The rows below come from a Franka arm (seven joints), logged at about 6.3 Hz.
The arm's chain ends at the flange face. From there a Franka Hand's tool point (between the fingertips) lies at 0.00 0.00 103.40 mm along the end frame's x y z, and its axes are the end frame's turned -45 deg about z.
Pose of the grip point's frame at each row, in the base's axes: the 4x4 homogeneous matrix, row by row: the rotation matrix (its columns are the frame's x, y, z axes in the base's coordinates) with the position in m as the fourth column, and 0 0 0 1 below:
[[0.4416, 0.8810, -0.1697, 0.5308], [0.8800, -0.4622, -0.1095, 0.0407], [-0.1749, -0.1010, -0.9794, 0.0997], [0, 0, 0, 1]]
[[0.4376, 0.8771, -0.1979, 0.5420], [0.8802, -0.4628, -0.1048, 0.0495], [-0.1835, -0.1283, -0.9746, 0.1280], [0, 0, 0, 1]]
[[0.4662, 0.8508, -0.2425, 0.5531], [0.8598, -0.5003, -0.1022, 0.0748], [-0.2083, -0.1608, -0.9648, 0.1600], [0, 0, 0, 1]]
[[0.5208, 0.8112, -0.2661, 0.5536], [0.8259, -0.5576, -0.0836, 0.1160], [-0.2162, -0.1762, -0.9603, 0.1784], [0, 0, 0, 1]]
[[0.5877, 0.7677, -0.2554, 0.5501], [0.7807, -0.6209, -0.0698, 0.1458], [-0.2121, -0.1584, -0.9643, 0.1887], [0, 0, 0, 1]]
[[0.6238, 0.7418, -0.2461, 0.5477], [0.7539, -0.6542, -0.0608, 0.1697], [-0.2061, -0.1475, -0.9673, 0.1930], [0, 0, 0, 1]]
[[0.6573, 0.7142, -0.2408, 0.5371], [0.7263, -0.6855, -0.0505, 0.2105], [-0.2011, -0.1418, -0.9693, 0.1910], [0, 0, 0, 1]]
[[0.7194, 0.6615, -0.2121, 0.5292], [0.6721, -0.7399, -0.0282, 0.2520], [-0.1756, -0.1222, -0.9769, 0.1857], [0, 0, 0, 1]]
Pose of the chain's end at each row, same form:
[[0.9352, 0.3107, -0.1697, 0.5483], [0.2954, -0.9491, -0.1095, 0.0520], [-0.1951, 0.0523, -0.9794, 0.2010], [0, 0, 0, 1]]
[[0.9296, 0.3108, -0.1979, 0.5625], [0.2951, -0.9496, -0.1048, 0.0603], [-0.2205, 0.0390, -0.9746, 0.2288], [0, 0, 0, 1]]
[[0.9313, 0.2720, -0.2425, 0.5782], [0.2542, -0.9617, -0.1022, 0.0854], [-0.2610, 0.0336, -0.9648, 0.2598], [0, 0, 0, 1]]
[[0.9419, 0.2053, -0.2661, 0.5811], [0.1897, -0.9783, -0.0836, 0.1246], [-0.2775, 0.0283, -0.9603, 0.2777], [0, 0, 0, 1]]
[[0.9584, 0.1273, -0.2554, 0.5765], [0.1130, -0.9911, -0.0698, 0.1530], [-0.2620, 0.0380, -0.9643, 0.2884], [0, 0, 0, 1]]
[[0.9656, 0.0834, -0.2461, 0.5731], [0.0705, -0.9957, -0.0608, 0.1760], [-0.2500, 0.0414, -0.9673, 0.2930], [0, 0, 0, 1]]
[[0.9698, 0.0402, -0.2408, 0.5620], [0.0288, -0.9983, -0.0505, 0.2157], [-0.2425, 0.0419, -0.9693, 0.2912], [0, 0, 0, 1]]
[[0.9764, -0.0409, -0.2121, 0.5511], [-0.0479, -0.9984, -0.0282, 0.2549], [-0.2106, 0.0378, -0.9769, 0.2867], [0, 0, 0, 1]]

